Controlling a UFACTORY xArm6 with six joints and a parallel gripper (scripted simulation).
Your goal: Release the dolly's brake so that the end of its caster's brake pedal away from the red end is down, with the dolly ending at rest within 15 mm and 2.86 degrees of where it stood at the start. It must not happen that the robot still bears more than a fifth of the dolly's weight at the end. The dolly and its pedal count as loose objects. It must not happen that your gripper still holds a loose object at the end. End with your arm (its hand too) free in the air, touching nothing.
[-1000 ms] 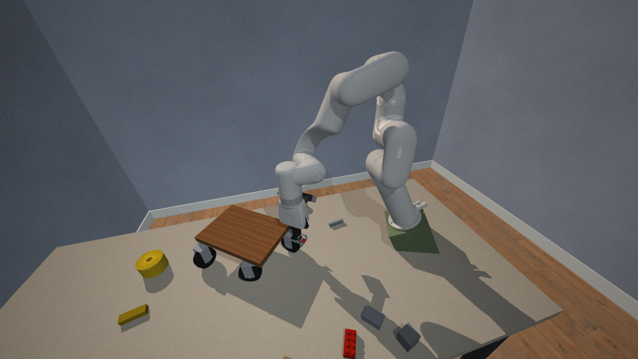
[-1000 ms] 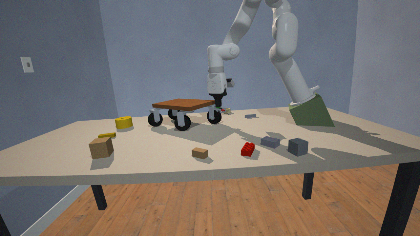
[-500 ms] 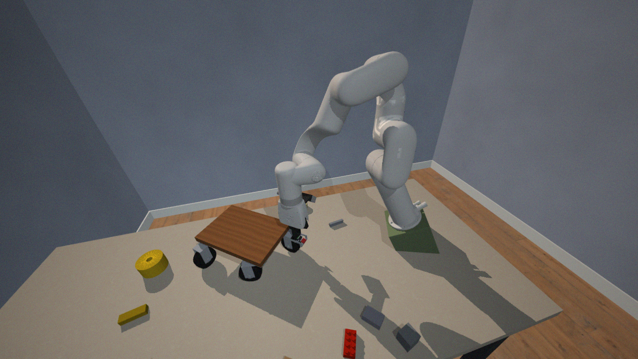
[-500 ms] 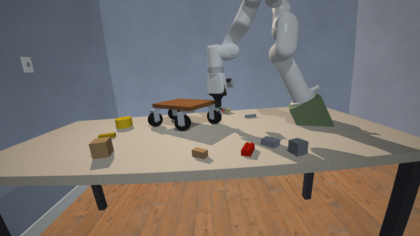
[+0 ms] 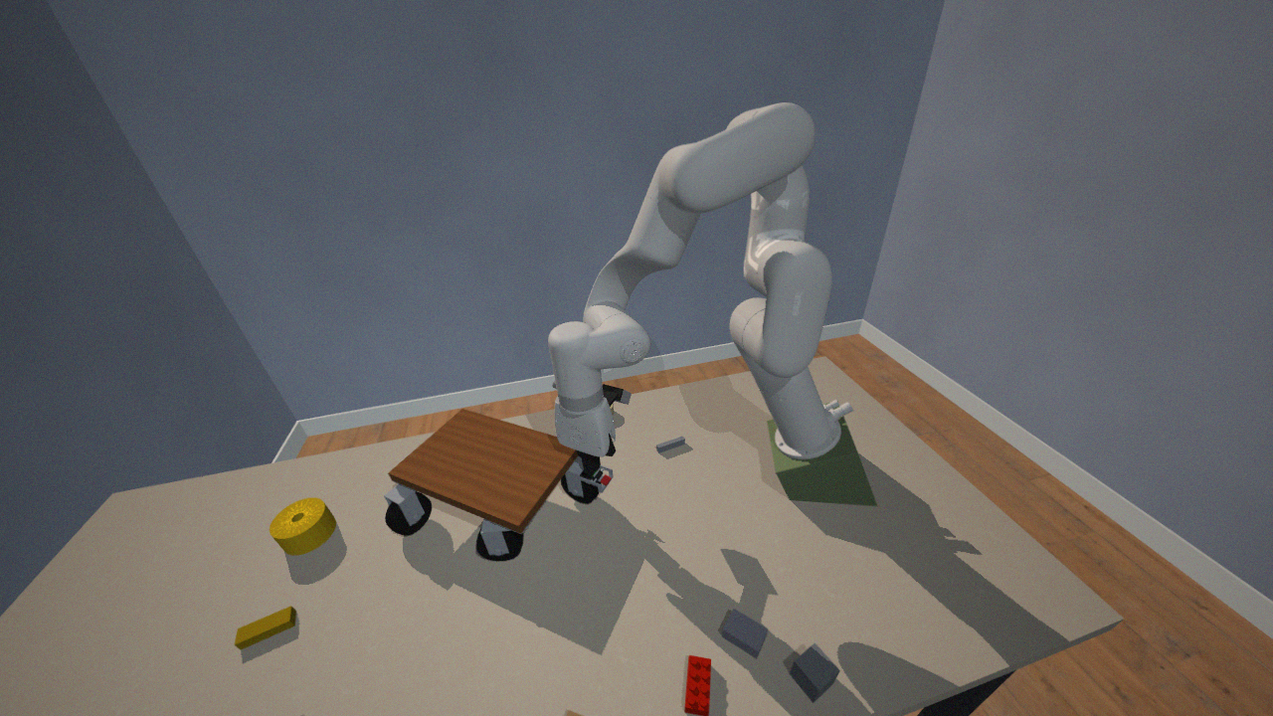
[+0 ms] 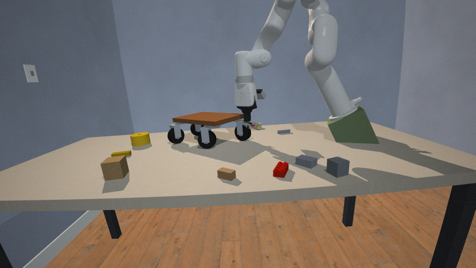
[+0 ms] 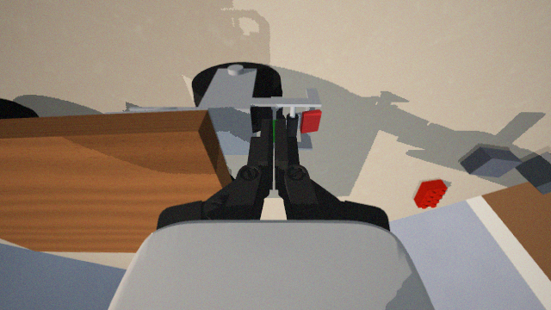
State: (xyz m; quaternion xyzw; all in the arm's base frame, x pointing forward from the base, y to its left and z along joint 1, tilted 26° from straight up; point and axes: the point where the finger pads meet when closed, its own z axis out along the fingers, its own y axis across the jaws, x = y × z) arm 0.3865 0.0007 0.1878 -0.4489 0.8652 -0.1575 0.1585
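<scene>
My hand is 1 cm past the brake pedal, 1 cm to the right of it and 3 cm above it. From my hand the other things lie so: grey bar 19 cm behind, 11 cm to the right, 11 cm below; then red brick 10 cm behind, 35 cm to the left, 10 cm below; then yellow cylinder 57 cm ahead, 5 cm to the right, 9 cm below.
</scene>
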